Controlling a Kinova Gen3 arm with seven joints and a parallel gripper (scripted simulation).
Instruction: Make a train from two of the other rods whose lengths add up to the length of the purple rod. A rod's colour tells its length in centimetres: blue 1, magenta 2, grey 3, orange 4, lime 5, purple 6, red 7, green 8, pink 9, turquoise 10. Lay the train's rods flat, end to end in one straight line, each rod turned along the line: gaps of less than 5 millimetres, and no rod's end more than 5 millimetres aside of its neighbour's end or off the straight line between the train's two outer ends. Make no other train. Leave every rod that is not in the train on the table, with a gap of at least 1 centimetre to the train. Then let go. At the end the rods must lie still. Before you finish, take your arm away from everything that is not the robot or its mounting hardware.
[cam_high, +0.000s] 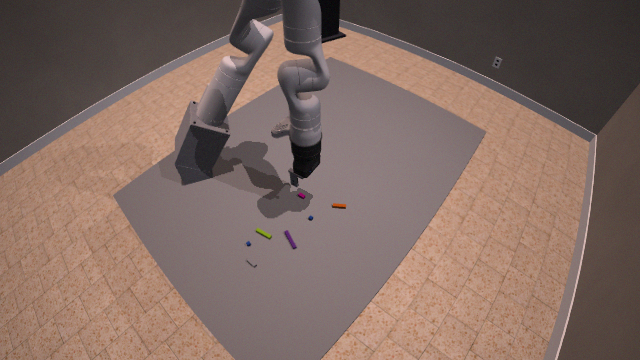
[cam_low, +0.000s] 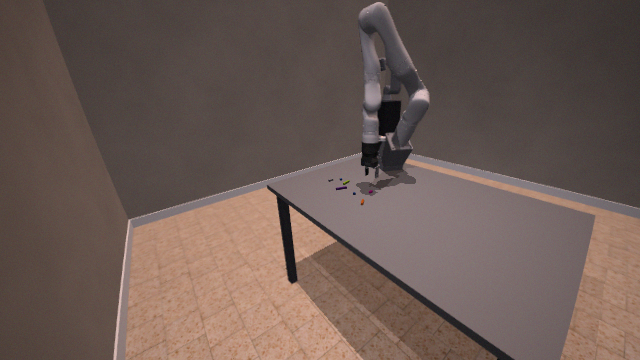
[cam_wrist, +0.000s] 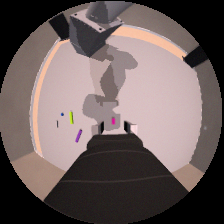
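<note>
My gripper is now 10 cm short of the orange rod, 10 cm above it and 7 cm to the right of it. Also, from my hand: purple rod (11 cm to the right, 11 cm ahead, 10 cm below); magenta rod (10 cm below); lime rod (17 cm to the right, 10 cm below, 5 cm ahead).
</note>
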